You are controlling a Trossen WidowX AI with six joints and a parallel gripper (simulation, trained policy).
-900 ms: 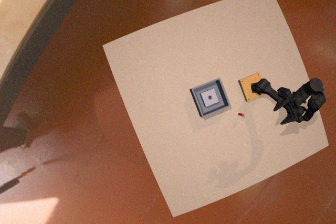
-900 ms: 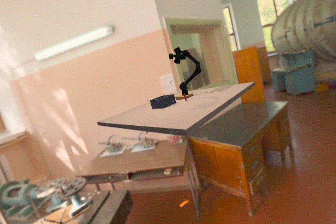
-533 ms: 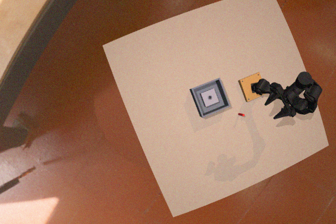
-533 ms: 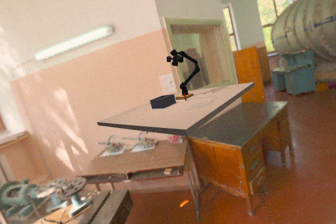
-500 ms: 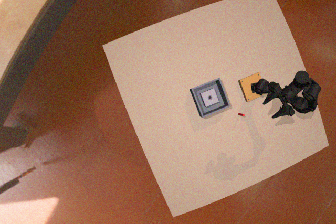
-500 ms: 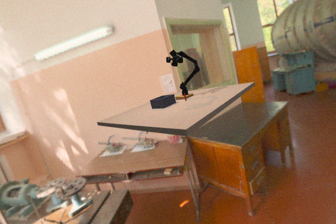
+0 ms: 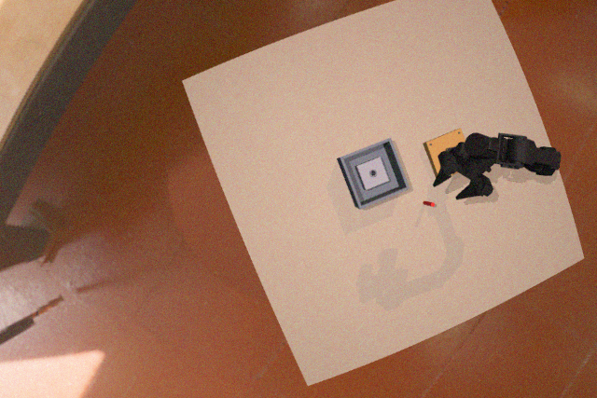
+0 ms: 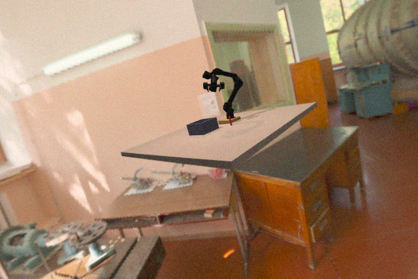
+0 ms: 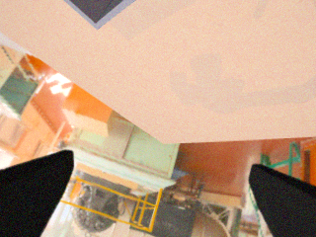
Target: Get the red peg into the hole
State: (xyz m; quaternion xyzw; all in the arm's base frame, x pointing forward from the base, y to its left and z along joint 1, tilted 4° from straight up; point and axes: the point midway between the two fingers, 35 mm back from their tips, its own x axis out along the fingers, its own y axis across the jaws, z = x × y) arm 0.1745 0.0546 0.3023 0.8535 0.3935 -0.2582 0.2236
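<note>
The red peg is 50 mm behind my gripper tip, 70 mm to the left of it and 270 mm below it. Also, from my gripper tip: grey box: 140 mm ahead, 80 mm to the right, 290 mm below; then pale plate: 140 mm ahead, 80 mm to the right, 270 mm below.
</note>
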